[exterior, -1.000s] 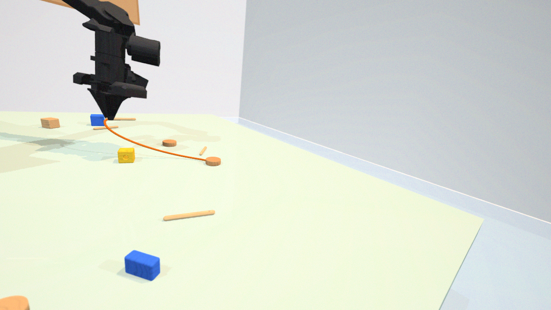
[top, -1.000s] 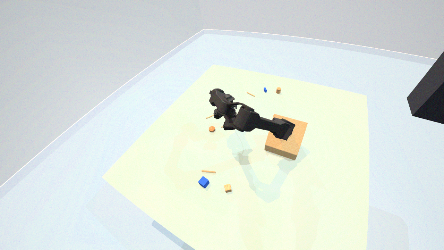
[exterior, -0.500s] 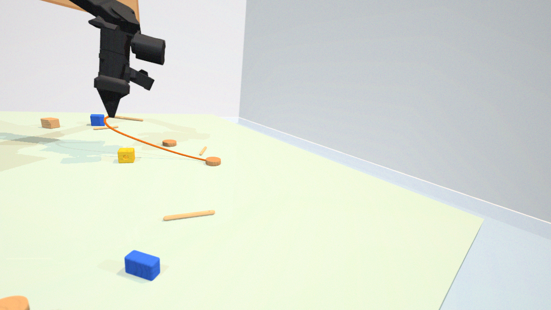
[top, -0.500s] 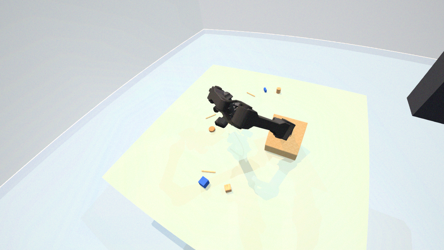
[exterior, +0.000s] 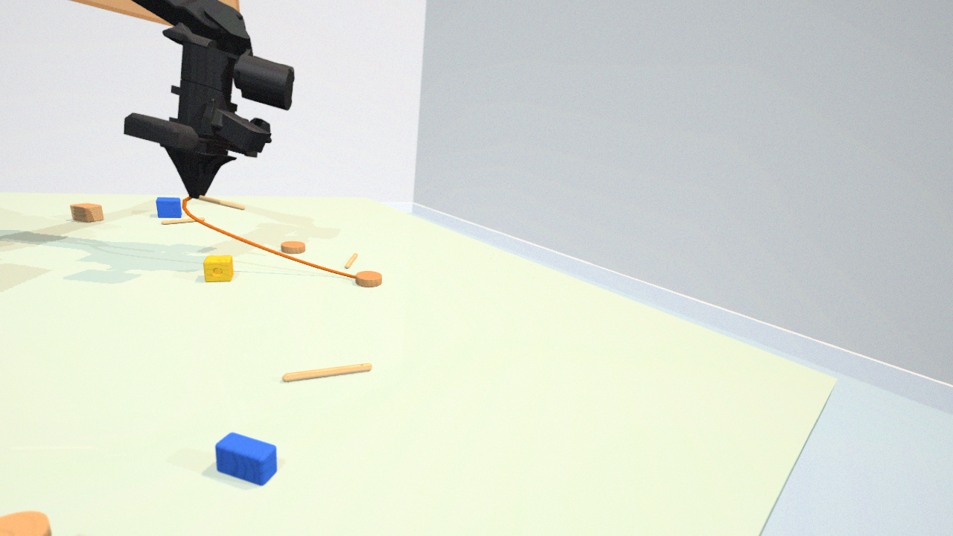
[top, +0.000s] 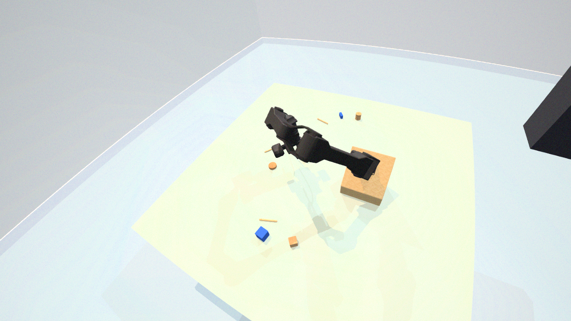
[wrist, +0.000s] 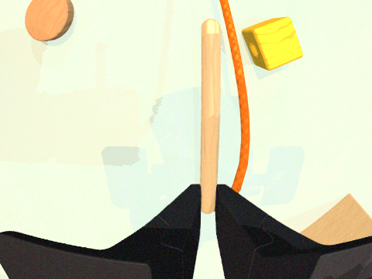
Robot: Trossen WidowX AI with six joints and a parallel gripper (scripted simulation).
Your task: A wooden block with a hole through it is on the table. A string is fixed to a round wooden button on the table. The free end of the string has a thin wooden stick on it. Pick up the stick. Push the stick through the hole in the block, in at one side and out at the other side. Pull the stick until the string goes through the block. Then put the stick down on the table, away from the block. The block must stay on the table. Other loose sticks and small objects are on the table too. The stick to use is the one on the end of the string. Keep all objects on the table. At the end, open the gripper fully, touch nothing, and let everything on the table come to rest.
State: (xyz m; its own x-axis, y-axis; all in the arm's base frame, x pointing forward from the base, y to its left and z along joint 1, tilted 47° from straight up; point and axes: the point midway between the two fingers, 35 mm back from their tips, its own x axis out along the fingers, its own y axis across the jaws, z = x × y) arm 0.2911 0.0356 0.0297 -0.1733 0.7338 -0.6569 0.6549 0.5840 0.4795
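My gripper tip is 1 cm to the left of the thin wooden stick and 1 cm short of it. Also, from my gripper tip: yellow block 8 cm to the right, 8 cm below, 1 cm ahead; wooden cube 31 cm to the left, 13 cm behind, 9 cm below; blue block 46 cm to the right, 9 cm below, 4 cm behind.
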